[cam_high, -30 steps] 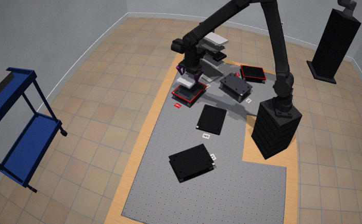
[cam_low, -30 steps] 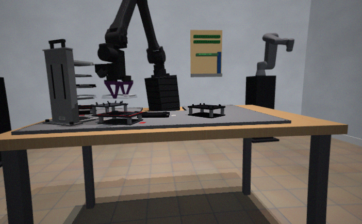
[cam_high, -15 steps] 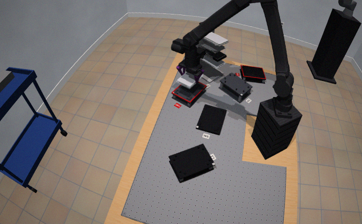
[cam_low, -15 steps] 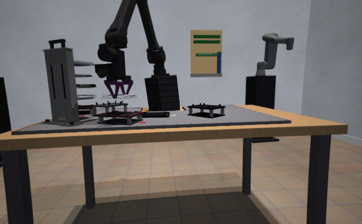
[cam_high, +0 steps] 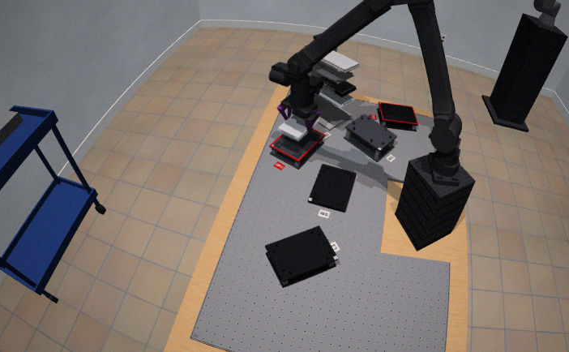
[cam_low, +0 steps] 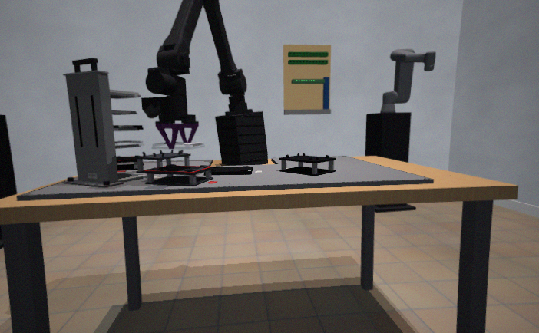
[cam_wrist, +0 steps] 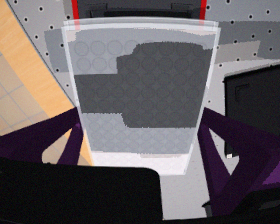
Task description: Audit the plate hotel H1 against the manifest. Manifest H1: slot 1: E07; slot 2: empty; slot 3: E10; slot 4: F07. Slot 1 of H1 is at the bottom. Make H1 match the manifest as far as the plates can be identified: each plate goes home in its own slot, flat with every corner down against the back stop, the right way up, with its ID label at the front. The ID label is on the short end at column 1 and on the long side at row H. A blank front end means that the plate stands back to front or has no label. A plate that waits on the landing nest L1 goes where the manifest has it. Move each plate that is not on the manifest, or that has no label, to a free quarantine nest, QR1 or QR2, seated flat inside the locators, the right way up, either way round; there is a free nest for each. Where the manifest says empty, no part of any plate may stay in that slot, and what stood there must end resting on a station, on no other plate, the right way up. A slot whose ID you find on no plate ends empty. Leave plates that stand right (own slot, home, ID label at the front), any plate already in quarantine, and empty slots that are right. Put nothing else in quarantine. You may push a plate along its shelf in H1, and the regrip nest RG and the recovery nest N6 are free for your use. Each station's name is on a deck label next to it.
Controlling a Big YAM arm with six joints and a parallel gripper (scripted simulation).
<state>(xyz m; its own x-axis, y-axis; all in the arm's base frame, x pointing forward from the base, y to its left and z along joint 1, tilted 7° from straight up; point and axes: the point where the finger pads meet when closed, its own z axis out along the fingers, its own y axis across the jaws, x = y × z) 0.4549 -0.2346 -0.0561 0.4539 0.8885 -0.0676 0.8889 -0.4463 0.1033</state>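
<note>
The red-rimmed quarantine nest is 8 cm below my hand. Round my hand: H1 deck label: 9 cm behind, 9 cm to the right, 11 cm below; dark plate: 11 cm behind, 20 cm to the right, 5 cm above; grey plate hotel H1: 5 cm behind, 25 cm to the right, 5 cm above.
</note>
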